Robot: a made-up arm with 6 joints. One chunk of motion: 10 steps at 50 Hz.
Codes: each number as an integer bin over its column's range. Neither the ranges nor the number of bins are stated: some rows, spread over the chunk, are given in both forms.
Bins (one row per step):
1: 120 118 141 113 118 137
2: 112 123 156 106 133 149
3: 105 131 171 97 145 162
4: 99 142 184 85 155 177
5: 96 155 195 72 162 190
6: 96 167 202 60 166 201
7: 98 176 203 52 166 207
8: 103 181 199 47 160 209
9: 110 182 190 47 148 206
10: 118 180 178 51 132 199
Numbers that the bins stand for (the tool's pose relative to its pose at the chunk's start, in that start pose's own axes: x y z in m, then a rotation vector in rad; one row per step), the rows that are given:
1: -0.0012 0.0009 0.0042 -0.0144 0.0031 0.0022
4: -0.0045 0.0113 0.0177 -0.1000 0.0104 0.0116
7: -0.0046 0.0259 0.0237 -0.2009 0.0125 0.0187
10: -0.0015 0.0276 0.0158 -0.2040 0.0059 0.0168
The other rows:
2: -0.0024 0.0031 0.0089 -0.0358 0.0061 0.0051
3: -0.0035 0.0065 0.0136 -0.0633 0.0084 0.0081
5: -0.0049 0.0169 0.0212 -0.1398 0.0118 0.0147
6: -0.0049 0.0220 0.0234 -0.1765 0.0125 0.0173
8: -0.0038 0.0281 0.0224 -0.2162 0.0114 0.0192
9: -0.0027 0.0285 0.0196 -0.2162 0.0090 0.0185

